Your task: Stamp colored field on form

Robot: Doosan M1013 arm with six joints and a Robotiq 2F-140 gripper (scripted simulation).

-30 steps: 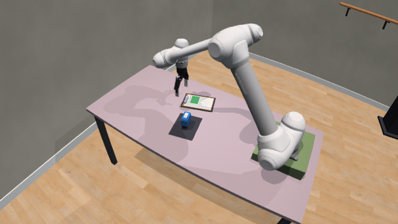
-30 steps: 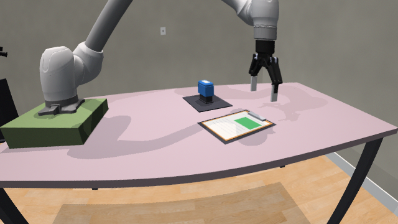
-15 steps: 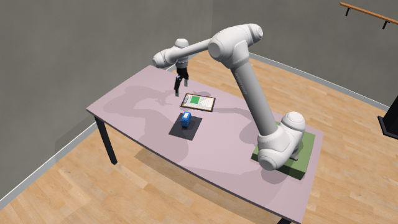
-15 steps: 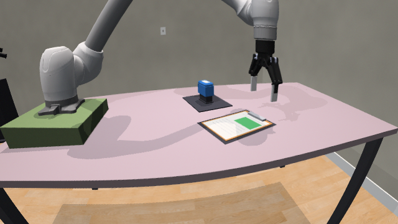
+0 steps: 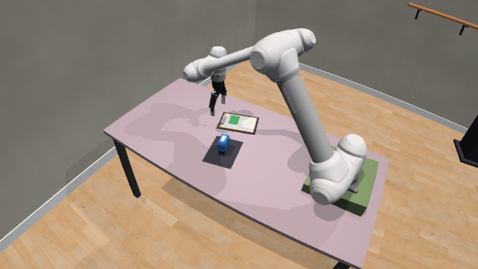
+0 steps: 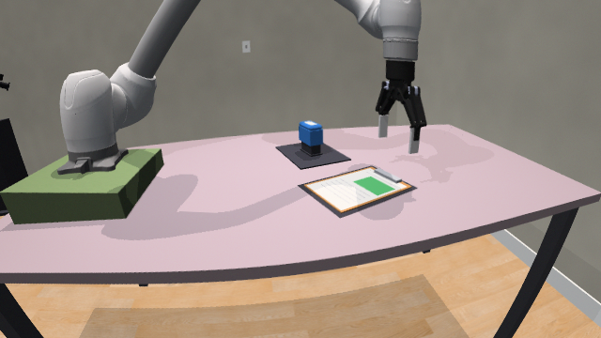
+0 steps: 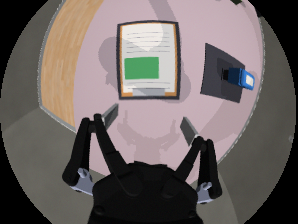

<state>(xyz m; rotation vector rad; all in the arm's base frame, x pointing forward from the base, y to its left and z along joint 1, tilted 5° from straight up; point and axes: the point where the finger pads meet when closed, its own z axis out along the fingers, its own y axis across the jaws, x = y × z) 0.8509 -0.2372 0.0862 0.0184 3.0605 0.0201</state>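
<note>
The blue stamp is 160 mm behind my hand, 250 mm to the left of it and 50 mm below it. From my hand the other things lie so: dark mat (160 mm behind, 250 mm to the left, 100 mm below); then clipboard (120 mm behind, 30 mm to the right, 90 mm below).
</note>
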